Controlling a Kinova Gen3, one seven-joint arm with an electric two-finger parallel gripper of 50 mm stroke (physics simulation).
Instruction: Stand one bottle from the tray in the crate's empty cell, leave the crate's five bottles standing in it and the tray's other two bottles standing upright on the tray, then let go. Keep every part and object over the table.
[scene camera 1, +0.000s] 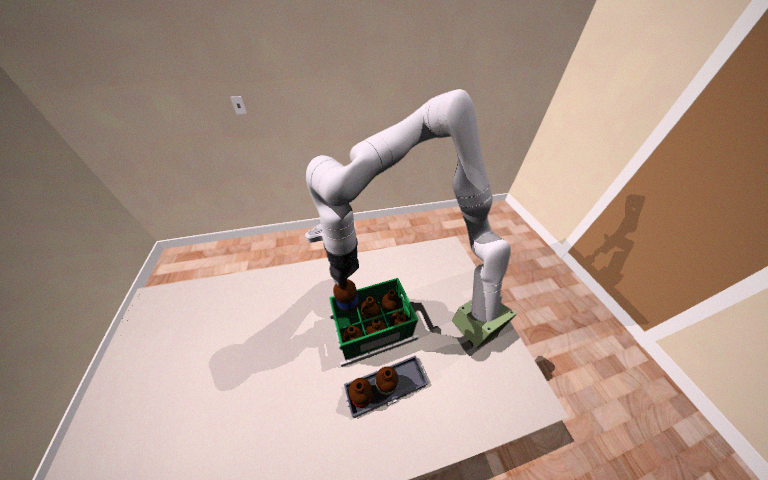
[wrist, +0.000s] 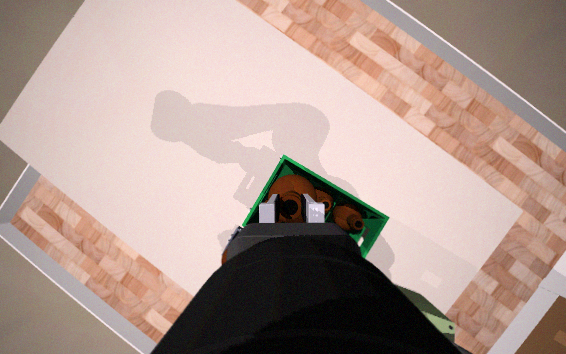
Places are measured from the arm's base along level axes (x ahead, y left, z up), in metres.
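Where they show: gripper, fingertip midpoint: (scene camera 1: 341, 279) (wrist: 290, 203); arm's base, origin of the base link: (scene camera 1: 483, 312).
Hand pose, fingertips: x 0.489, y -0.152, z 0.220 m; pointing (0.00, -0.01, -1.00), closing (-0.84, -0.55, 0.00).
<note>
Things, the pixels of their centre, and the offset from my fingertips. "pt": a spot on its surface instead. Level surfaces: height alone.
- brown bottle with a blue band, body centre: (wrist: 292, 197) (scene camera 1: 345, 291) dx -0.006, dy +0.000, dz -0.072 m
- green crate, body centre: (wrist: 309, 212) (scene camera 1: 372, 319) dx -0.087, dy +0.027, dz -0.268 m
- back middle bottle, body centre: (wrist: 318, 200) (scene camera 1: 370, 309) dx -0.090, dy -0.016, dz -0.270 m
- back right bottle, body centre: (wrist: 346, 216) (scene camera 1: 390, 302) dx -0.177, dy -0.019, dz -0.270 m
- grey tray, surface spot: (scene camera 1: 416, 384) pt dx -0.176, dy +0.275, dz -0.350 m
- thin light bar, surface spot: (scene camera 1: 379, 352) pt dx -0.083, dy +0.132, dz -0.340 m
- pale table, its level: dz -0.355 m
My gripper (scene camera 1: 342, 283) (wrist: 290, 203) is shut on the neck of a brown bottle with a blue band (scene camera 1: 344, 294) (wrist: 290, 185). The bottle is upright at the back left cell of the green crate (scene camera 1: 376, 343) (wrist: 336, 187); its body shows above the crate's rim in the scene view, and its lower end is hidden. Five brown bottles stand in the crate's other cells, among them the back middle bottle (scene camera 1: 370, 306) and the back right bottle (scene camera 1: 390, 300) (wrist: 347, 218). Two brown bottles, a left one (scene camera 1: 360, 392) and a right one (scene camera 1: 386, 380), stand upright on the grey tray (scene camera 1: 416, 384).
A thin light bar (scene camera 1: 379, 352) lies along the crate's front side, between crate and tray. The arm's green base (scene camera 1: 461, 318) (wrist: 435, 320) stands to the right of the crate. The pale table (scene camera 1: 226, 435) (wrist: 100, 100) carries crate and tray.
</note>
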